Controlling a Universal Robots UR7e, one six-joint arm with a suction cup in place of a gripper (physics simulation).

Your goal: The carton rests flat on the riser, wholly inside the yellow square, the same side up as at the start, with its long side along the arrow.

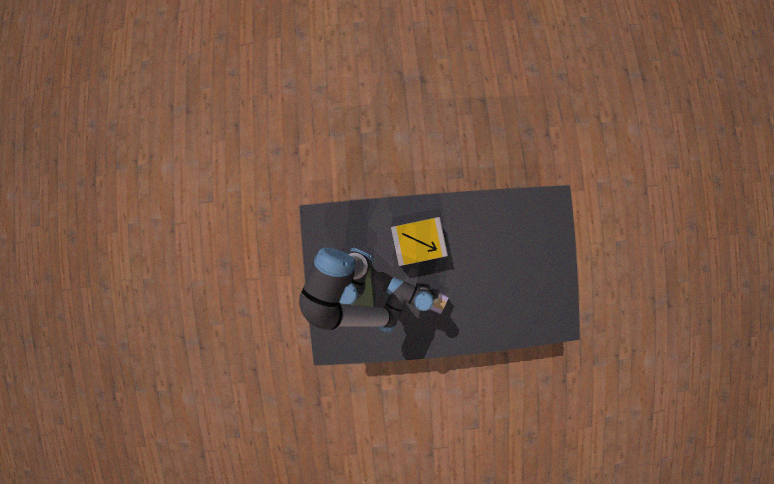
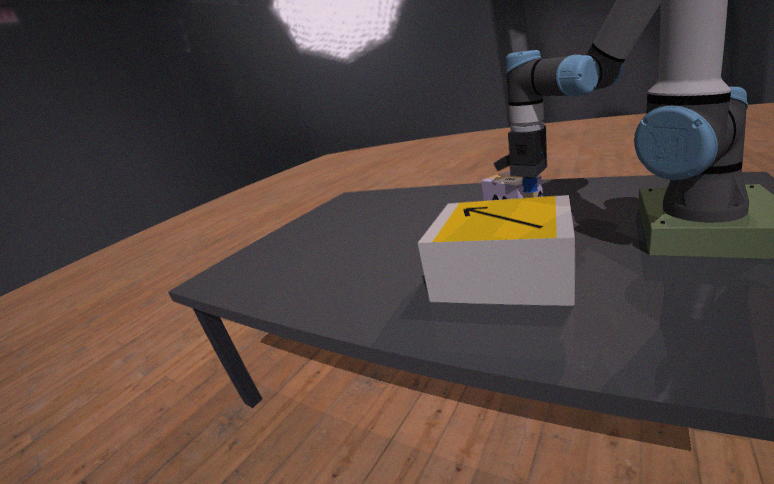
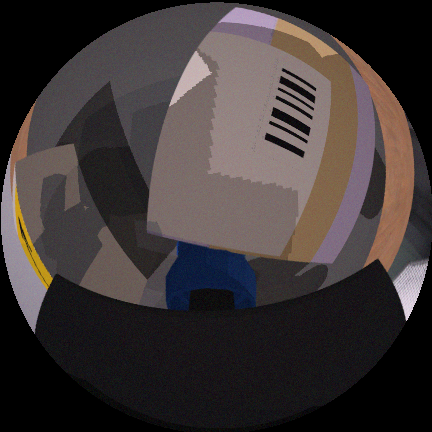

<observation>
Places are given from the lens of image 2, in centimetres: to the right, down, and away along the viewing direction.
carton (image 2: 502,186): 29, -14, 86
riser (image 2: 521,251): 21, 2, 52
The marked spots on the carton and the riser are 37 cm apart.
</observation>
